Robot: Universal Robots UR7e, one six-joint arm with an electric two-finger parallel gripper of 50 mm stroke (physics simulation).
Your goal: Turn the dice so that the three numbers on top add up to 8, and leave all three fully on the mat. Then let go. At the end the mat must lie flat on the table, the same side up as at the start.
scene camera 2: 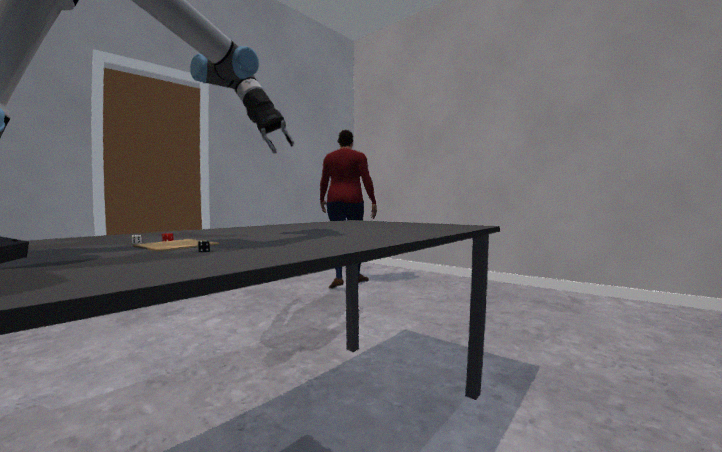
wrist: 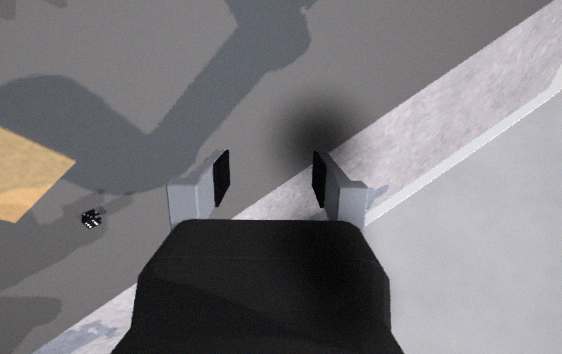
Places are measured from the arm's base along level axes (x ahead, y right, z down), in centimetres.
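Pixels of known places: gripper, fingertip midpoint: (scene camera 2: 283,147) (wrist: 271,168).
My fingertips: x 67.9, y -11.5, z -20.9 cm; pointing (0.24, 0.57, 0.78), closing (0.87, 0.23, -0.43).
Note:
For each thing: its middle in the pictures, then the offset to it from my fingertips. Level surfaces: height alone.
- tan mat, body centre: (scene camera 2: 176,244) dx -29.8, dy +4.7, dz +25.5 cm
- black die, body centre: (wrist: 91,218) (scene camera 2: 203,246) dx -26.5, dy +19.1, dz +24.7 cm
- white die, body centre: (scene camera 2: 136,239) dx -37.8, dy -6.2, dz +24.7 cm
- red die, body centre: (scene camera 2: 167,237) dx -30.6, dy -5.7, dz +24.7 cm
- dark table, surface height: dz +25.8 cm
A tan mat (scene camera 2: 175,244) (wrist: 30,175) lies on the table; part of it shows at the left edge of the wrist view. A black die (scene camera 2: 204,246) (wrist: 91,219) with white pips sits on the table beside the mat, apart from it in the wrist view. A white die (scene camera 2: 136,239) and a red die (scene camera 2: 167,237) show at the mat's far side in the scene view; whether they rest on it I cannot tell. Their top numbers are too small to read. My gripper (scene camera 2: 283,147) (wrist: 271,168) is open and empty, high above the table and away from the dice.
The dark table (scene camera 2: 372,234) (wrist: 200,65) ends at an edge below my gripper in the wrist view, with the floor beyond. A person in a red top (scene camera 2: 345,175) stands behind the table. A brown door (scene camera 2: 151,154) is in the wall behind.

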